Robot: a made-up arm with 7 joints. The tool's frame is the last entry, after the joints.
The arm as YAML. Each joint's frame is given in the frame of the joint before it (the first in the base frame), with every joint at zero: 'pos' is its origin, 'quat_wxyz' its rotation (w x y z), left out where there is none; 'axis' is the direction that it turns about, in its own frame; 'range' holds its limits. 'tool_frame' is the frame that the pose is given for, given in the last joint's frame.
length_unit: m
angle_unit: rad
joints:
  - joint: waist
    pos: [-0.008, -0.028, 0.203]
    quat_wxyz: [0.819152, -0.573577, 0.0, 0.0]
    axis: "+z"
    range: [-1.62, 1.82]
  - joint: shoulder
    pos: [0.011, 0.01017, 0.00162]
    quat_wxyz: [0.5, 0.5, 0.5, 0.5]
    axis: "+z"
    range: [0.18, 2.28]
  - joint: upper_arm
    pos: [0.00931, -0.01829, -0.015]
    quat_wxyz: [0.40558, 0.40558, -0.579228, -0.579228]
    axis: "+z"
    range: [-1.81, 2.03]
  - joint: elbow
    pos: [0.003, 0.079, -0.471]
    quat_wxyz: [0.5, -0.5, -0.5, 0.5]
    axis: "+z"
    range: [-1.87, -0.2]
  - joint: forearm
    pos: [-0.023, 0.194, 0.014]
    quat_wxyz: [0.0, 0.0, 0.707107, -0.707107]
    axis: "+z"
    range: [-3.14, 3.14]
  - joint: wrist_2
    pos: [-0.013, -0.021, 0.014]
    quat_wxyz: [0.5, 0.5, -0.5, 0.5]
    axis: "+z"
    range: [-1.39, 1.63]
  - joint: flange
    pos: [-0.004, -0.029, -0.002]
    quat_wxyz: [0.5, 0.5, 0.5, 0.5]
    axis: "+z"
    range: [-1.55, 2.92]
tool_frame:
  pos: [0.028, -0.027, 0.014]
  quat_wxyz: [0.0, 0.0, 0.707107, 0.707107]
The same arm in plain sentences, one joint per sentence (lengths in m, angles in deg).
The arm has seven revolute joints in a row. What follows holds with every joint at zero, and every direction is one of the base frame's. Joint 1 lies 0.008 m along -x and 0.028 m along -y and 0.203 m along +z from the base frame's origin and turns about the direction (0, 0.9397, 0.342), from -92.82 to 104.28 deg. Joint 2 lies 0.011 m along +x and 0.005 m along +y and 0.009 m along -z from joint 1 and turns about +x, from 10.31 to 130.63 deg. Joint 3 lies 0.015 m along -x and 0.014 m along -y and 0.015 m along -z from joint 2 and turns about +z, from -103.71 to 116.31 deg. Joint 4 lies 0.079 m along +x and 0.003 m along -y and 0.471 m along -z from joint 3 and turns about +y, from -107.14 to -11.46 deg. Joint 5 lies 0.023 m along -x and 0.014 m along +y and 0.194 m along -z from joint 4 and turns about +z, from -179.91 to 179.91 deg. Joint 6 lies 0.013 m along +x and 0.021 m along +y and 0.014 m along +z from joint 5 and turns about +y, from -79.64 to 93.39 deg. Joint 7 lies 0.029 m along -x and 0.002 m along -y and 0.004 m along -z from joint 6 and turns about +z, from -88.81 to 167.3 deg. The tool frame, which is the frame that the pose is given for, lies 0.028 m along +x and 0.027 m along -y and 0.014 m along +z from joint 7; its axes are the base frame's turned by roll 90, pitch 0 and yaw 180 deg (as in URDF: about the fixed x, then y, then z).
